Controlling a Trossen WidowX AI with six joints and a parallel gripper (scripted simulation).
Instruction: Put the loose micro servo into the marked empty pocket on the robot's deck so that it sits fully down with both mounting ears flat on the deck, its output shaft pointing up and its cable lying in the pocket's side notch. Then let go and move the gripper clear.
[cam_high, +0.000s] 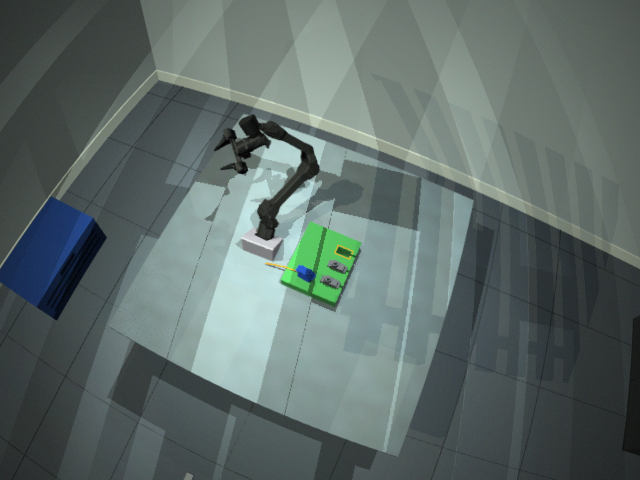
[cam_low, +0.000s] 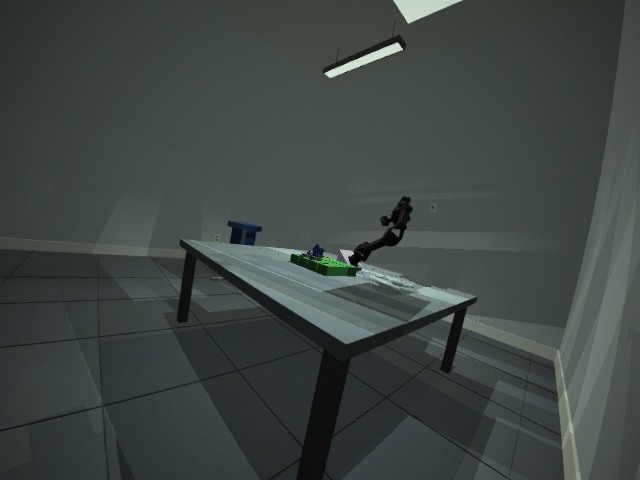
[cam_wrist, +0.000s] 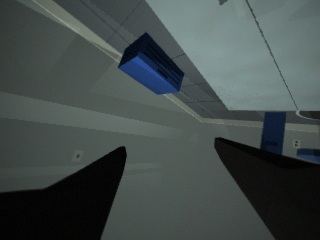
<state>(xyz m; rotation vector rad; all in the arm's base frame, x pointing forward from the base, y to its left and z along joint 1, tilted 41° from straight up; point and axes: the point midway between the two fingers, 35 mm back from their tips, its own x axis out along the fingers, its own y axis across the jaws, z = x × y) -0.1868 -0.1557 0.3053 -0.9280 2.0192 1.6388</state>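
Right now the green deck is 480 mm ahead of my gripper tip, 320 mm below it and 30 mm to the right of it.
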